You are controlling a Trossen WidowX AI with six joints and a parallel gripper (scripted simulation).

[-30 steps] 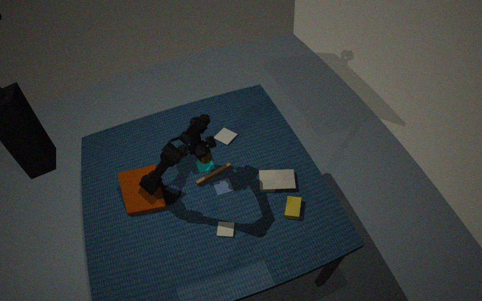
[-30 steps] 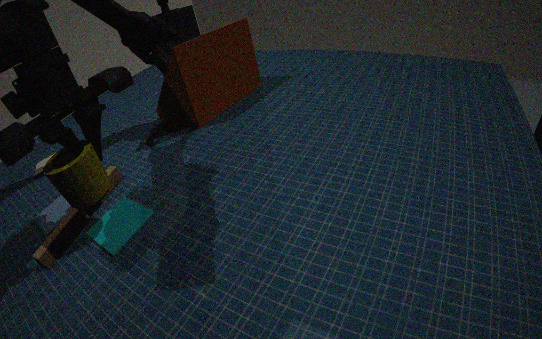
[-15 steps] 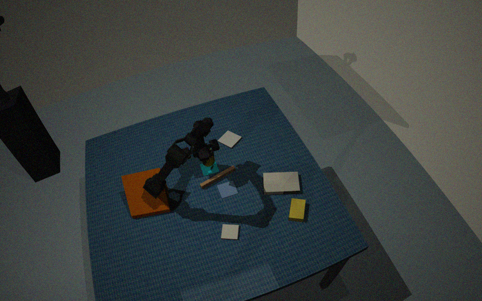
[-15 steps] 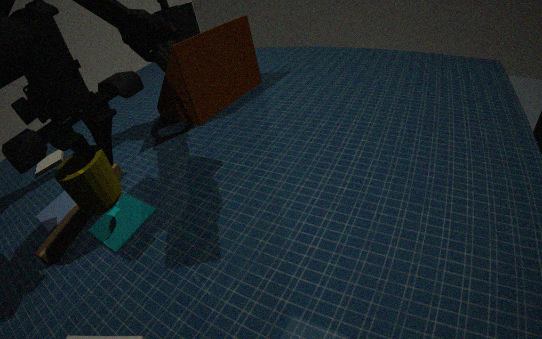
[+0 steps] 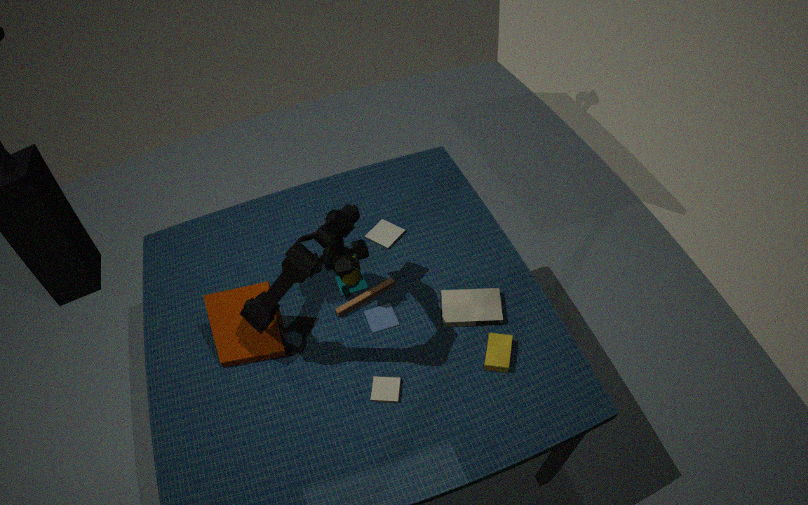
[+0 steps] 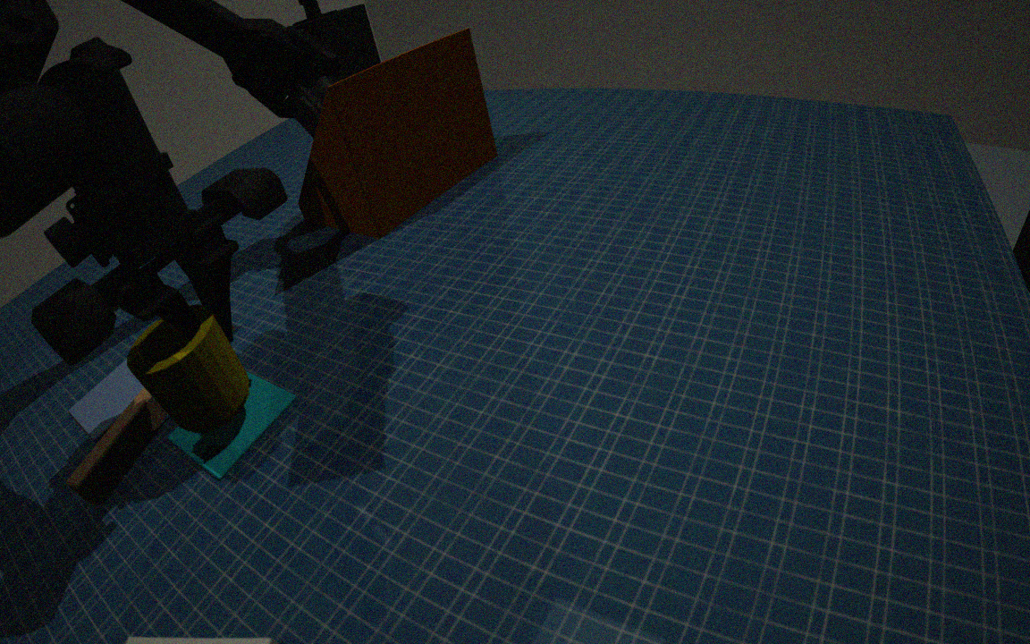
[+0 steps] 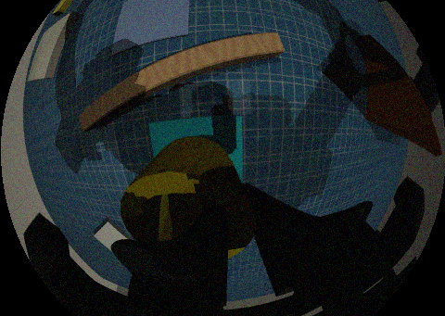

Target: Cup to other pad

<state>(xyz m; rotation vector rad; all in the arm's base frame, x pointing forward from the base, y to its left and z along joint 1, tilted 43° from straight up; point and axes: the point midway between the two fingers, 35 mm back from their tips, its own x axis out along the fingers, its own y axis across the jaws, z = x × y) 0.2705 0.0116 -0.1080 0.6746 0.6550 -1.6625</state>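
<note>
Right now my gripper tip is 30 mm short of the cyan pad and 60 mm above it. Round my gripper tip: yellow cup (20 mm ahead); then wooden bar (40 mm ahead, 90 mm to the right, 50 mm below).
</note>
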